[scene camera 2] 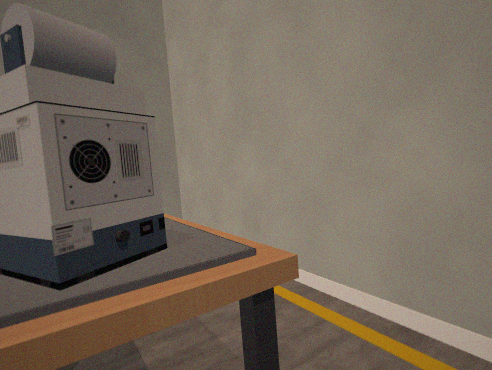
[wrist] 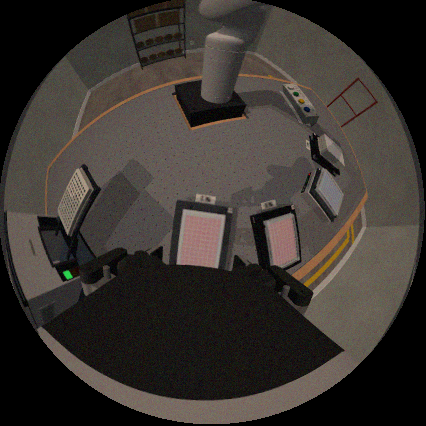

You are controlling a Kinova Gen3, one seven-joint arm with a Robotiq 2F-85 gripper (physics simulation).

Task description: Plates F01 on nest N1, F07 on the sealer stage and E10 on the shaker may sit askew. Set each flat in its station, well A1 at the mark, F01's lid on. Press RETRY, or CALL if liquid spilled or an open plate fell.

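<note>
My gripper (wrist: 197, 259) is open and empty, above the near end of a pink-welled plate (wrist: 201, 235) in a dark nest. To its right a second pink-welled plate (wrist: 282, 240) lies in a black nest (wrist: 257, 239). A pale bluish plate (wrist: 329, 192) sits on a light unit with small red and green lights, at the right. A pale-welled plate (wrist: 75, 200) is on the sealer's extended stage at the left. Plate labels and A1 marks are unreadable; slight tilts cannot be judged. The button panel (wrist: 300, 104) has green, yellow and blue buttons.
The sealer (scene camera 2: 107, 165) (wrist: 30, 255) stands at the left in the wrist view, its green display lit. A pale flat piece (wrist: 332, 149) lies on a black holder behind the bluish plate. The arm's base (wrist: 215, 112) is at the far side. A shelf rack (wrist: 185, 35) stands beyond the table.
</note>
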